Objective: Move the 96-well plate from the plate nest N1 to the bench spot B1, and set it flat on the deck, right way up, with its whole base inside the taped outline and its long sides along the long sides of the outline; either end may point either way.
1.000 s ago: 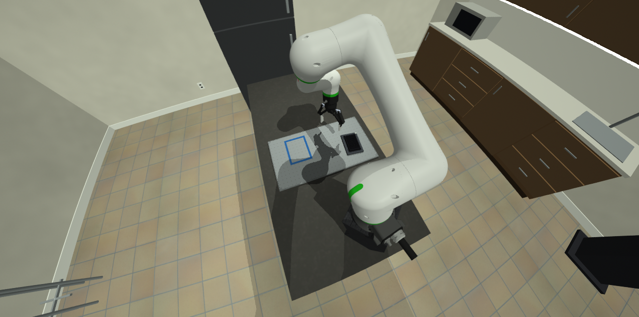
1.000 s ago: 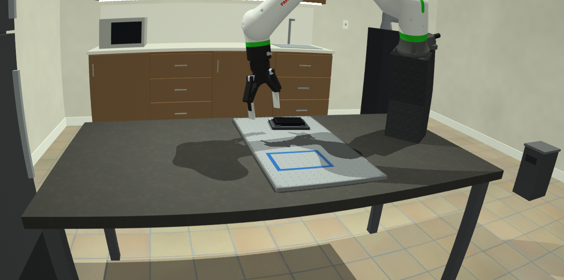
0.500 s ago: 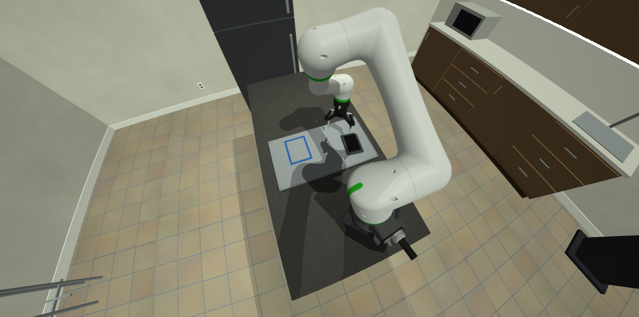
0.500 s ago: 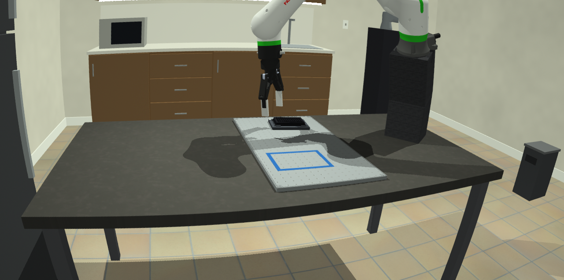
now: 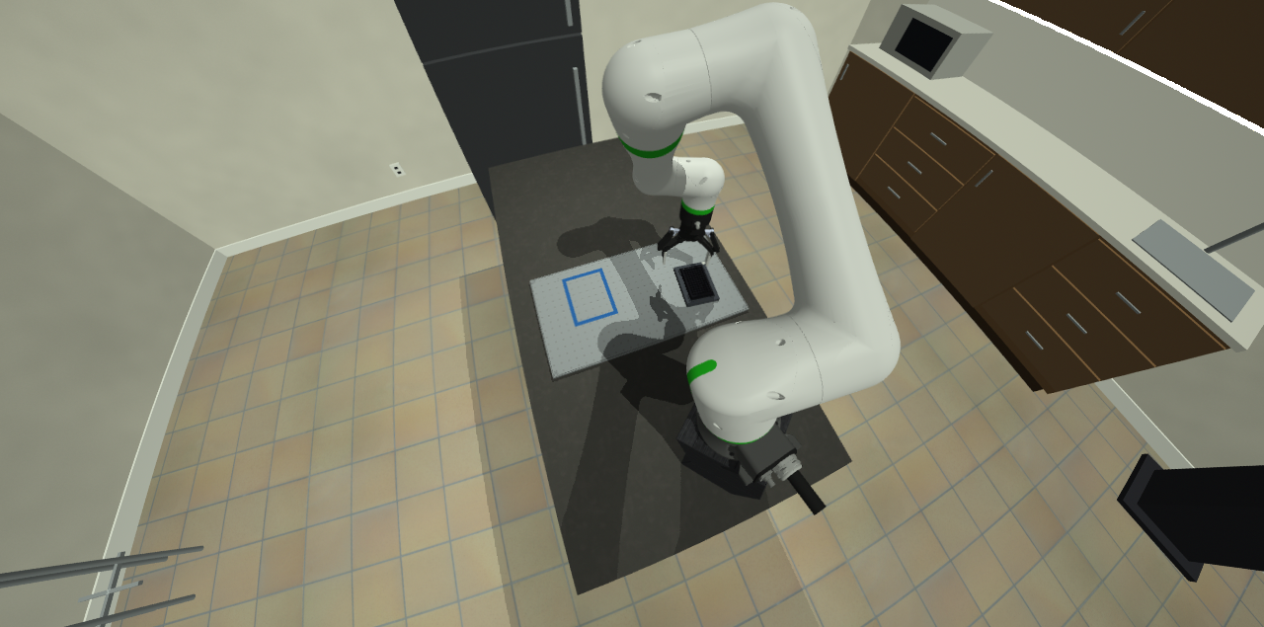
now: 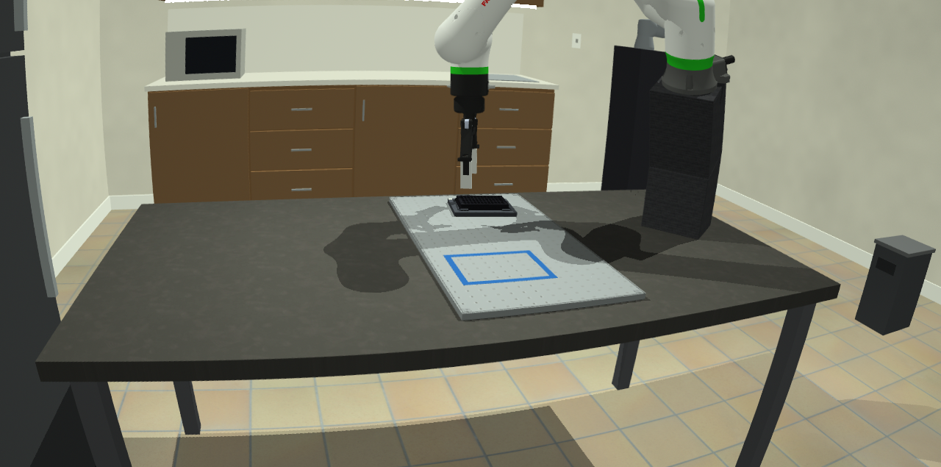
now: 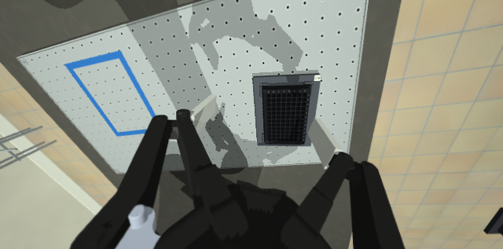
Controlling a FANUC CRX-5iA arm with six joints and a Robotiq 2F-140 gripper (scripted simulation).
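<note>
Now: the black 96-well plate 5 cm behind my hand, 3 cm to the right of it and 8 cm below it. The rest, counted from my hand: grey plate nest N1 (5 cm behind, 3 cm to the right, 9 cm below).
</note>
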